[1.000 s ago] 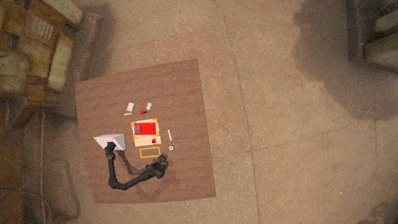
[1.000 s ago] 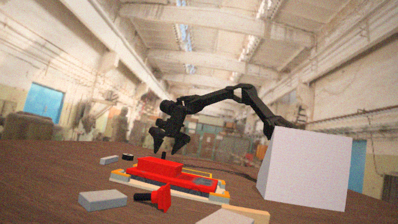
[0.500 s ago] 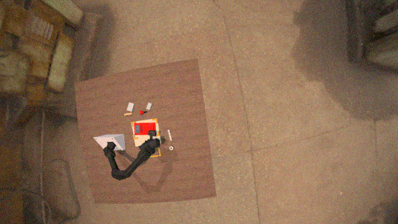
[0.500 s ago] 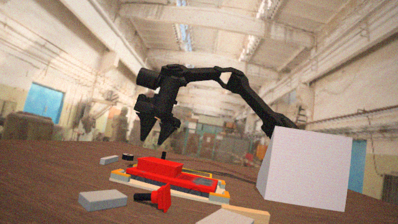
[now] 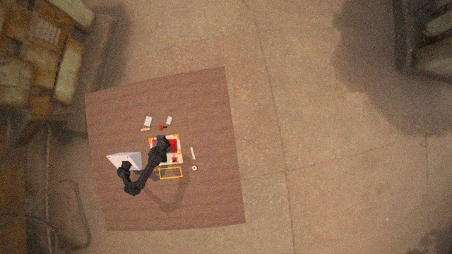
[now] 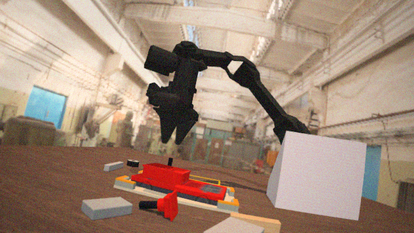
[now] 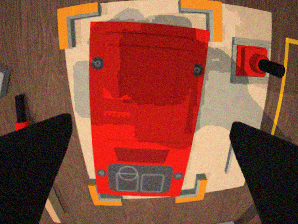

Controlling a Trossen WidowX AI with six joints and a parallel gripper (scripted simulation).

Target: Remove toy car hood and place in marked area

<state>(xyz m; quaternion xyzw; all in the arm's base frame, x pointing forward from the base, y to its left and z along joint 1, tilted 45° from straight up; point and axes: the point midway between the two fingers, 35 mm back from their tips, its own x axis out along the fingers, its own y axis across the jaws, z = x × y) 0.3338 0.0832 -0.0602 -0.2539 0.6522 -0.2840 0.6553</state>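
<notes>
Now: the hood 6 cm below my gripper tip. From my gripper tip the other things lie so: black wheel (18 cm ahead, 18 cm to the right, 10 cm below); tan bar (19 cm behind, 15 cm to the left, 9 cm below).
</notes>
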